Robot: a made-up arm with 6 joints.
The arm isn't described. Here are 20 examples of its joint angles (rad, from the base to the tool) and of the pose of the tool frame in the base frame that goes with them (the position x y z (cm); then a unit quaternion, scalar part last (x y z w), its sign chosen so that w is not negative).
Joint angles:
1: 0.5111 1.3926 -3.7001 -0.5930 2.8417 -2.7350
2: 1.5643 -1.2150 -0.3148 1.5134 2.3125 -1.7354
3: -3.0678 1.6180 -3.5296 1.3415 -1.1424 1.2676
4: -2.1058 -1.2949 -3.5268 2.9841 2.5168 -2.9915
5: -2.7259 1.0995 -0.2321 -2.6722 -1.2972 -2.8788
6: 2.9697 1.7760 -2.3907 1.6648 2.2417 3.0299
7: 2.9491 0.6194 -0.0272 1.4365 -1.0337 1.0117
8: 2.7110 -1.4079 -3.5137 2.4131 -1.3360 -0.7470
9: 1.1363 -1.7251 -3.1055 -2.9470 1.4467 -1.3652
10: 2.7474 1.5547 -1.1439 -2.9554 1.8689 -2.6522
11: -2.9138 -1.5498 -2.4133 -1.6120 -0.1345 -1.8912
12: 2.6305 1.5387 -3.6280 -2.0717 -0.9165 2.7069
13: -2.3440 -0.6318 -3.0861 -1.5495 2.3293 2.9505
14: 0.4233 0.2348 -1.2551 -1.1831 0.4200 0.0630
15: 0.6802 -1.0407 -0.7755 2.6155 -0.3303 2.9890
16: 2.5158 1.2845 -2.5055 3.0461 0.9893 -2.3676
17: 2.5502 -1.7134 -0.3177 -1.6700 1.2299 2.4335
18: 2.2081 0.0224 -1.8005 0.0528 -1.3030 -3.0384
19: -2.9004 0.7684 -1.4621 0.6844 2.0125 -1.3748
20: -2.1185 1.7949 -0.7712 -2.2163 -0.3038 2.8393
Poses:
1: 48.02 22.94 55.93 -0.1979 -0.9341 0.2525 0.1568
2: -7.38 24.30 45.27 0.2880 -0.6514 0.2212 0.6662
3: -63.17 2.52 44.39 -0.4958 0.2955 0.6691 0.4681
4: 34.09 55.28 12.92 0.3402 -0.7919 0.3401 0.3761
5: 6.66 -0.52 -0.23 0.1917 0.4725 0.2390 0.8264
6: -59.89 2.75 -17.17 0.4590 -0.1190 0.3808 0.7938
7: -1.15 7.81 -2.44 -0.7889 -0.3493 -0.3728 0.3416
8: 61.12 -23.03 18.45 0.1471 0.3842 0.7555 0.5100
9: -30.65 -68.50 3.02 0.9410 -0.3243 0.0955 0.0139
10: -19.42 9.49 -32.33 -0.3526 -0.6547 -0.0528 0.6665
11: 69.22 10.48 56.83 0.3967 0.0561 0.9120 0.0880
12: -57.36 24.55 48.90 -0.0619 -0.7147 0.2360 0.6555
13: 25.72 37.15 79.62 0.8130 -0.3510 -0.4610 0.0579
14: 55.87 27.03 28.69 0.7050 0.5545 0.3267 0.2979
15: 24.14 15.43 57.81 0.6002 0.4011 0.6902 0.0503
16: -65.08 46.75 20.26 -0.2526 -0.3736 0.0606 0.8905
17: -11.77 12.77 58.22 -0.6196 0.0081 -0.2393 0.7475
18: -25.99 35.73 74.96 -0.0135 0.0373 0.9168 0.3973
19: -52.50 -17.72 4.83 -0.4882 0.5668 -0.5863 0.3109
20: 12.75 11.33 -18.35 -0.1044 0.8127 0.3415 0.4605
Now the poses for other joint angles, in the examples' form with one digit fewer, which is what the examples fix.
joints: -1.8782 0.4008 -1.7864 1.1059 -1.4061 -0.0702
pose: -23.4 -54.1 50.6 -0.321 -0.441 0.466 0.696
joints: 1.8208 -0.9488 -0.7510 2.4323 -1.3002 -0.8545
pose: -1.7 25.1 53.1 -0.900 0.188 -0.220 0.326
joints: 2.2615 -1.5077 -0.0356 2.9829 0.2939 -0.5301
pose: -18.0 22.5 36.5 -0.607 0.042 0.573 0.549
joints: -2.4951 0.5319 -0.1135 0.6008 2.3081 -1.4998
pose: 0.9 -4.7 -0.4 -0.090 0.246 -0.605 0.752
